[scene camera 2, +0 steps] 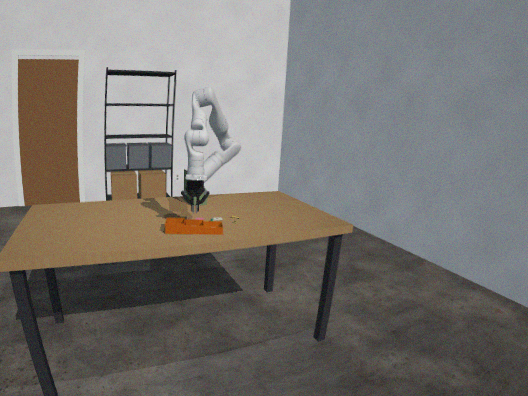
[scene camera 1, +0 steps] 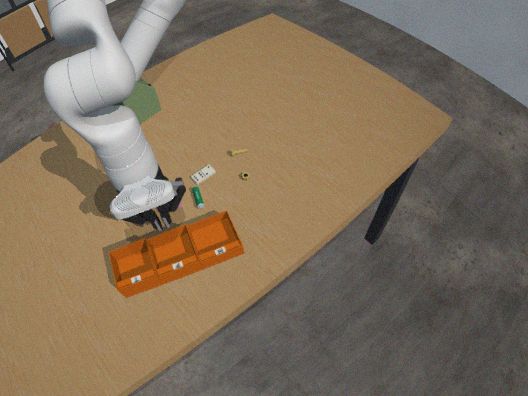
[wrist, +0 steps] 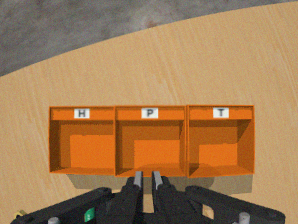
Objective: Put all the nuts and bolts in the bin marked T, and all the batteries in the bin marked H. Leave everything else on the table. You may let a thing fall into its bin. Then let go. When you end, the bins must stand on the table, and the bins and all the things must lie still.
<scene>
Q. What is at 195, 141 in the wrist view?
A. An orange bin unit.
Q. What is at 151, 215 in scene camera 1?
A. My gripper.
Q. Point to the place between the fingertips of my gripper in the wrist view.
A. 147, 181
</scene>
